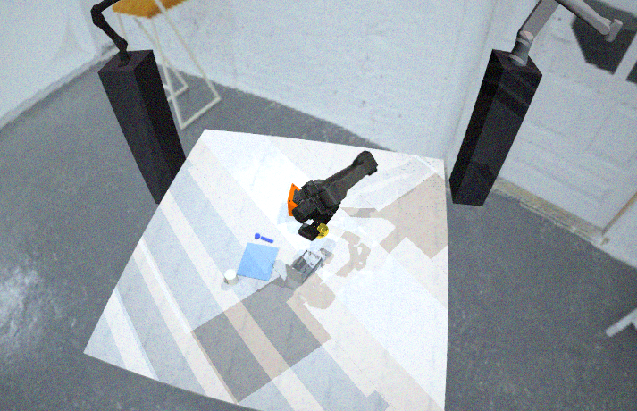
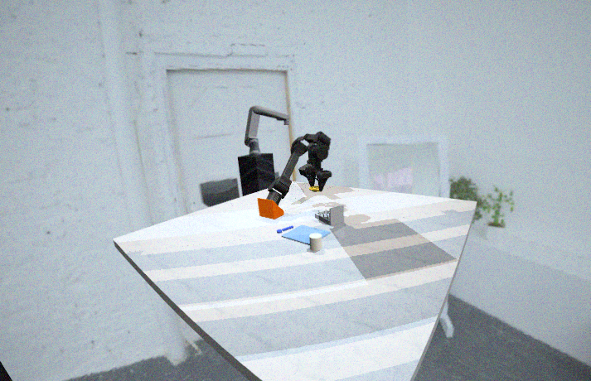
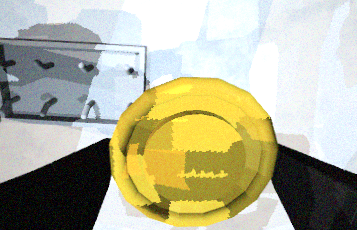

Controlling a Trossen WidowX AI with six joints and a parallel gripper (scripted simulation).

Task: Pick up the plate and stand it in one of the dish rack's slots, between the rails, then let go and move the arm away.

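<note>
Right now the grey dish rack is 10 cm below my gripper tip, 9 cm ahead of it and 5 cm to the right of it. The rest, counted from my gripper tip: blue utensil (24 cm to the right, 12 cm below, 3 cm behind); then white cup (31 cm to the right, 18 cm ahead, 10 cm below); then yellow plate (1 cm above).
</note>
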